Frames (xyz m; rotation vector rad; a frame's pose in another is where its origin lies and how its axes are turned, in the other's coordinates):
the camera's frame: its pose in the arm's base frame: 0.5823 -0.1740 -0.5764 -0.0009 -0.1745 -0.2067
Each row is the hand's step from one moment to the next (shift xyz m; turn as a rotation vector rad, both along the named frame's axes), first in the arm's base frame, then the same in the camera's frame.
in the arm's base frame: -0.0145 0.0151 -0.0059 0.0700 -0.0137 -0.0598
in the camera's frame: -0.0181 0.0117 -0.0030 0.0599 -0.0001 -0.0712
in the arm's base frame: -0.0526 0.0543 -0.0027 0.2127 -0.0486 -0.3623
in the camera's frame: -0.0622 0.0424 0.0074 0.1524 -0.0103 -0.3944
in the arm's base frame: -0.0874 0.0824 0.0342 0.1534 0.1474 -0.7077
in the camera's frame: -0.0951 0.0634 0.0503 -0.0043 0.1635 -0.7206
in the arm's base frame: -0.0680 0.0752 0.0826 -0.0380 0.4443 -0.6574
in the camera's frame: -0.0666 0.0611 0.0945 -0.2407 0.4159 -0.6325
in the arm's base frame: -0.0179 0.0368 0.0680 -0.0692 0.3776 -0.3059
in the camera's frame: -0.0130 0.0335 0.0707 -0.1965 0.3502 -0.2822
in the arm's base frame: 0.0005 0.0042 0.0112 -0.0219 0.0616 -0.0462
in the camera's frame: 0.0016 0.0044 0.0110 -0.0416 0.0550 -0.0406
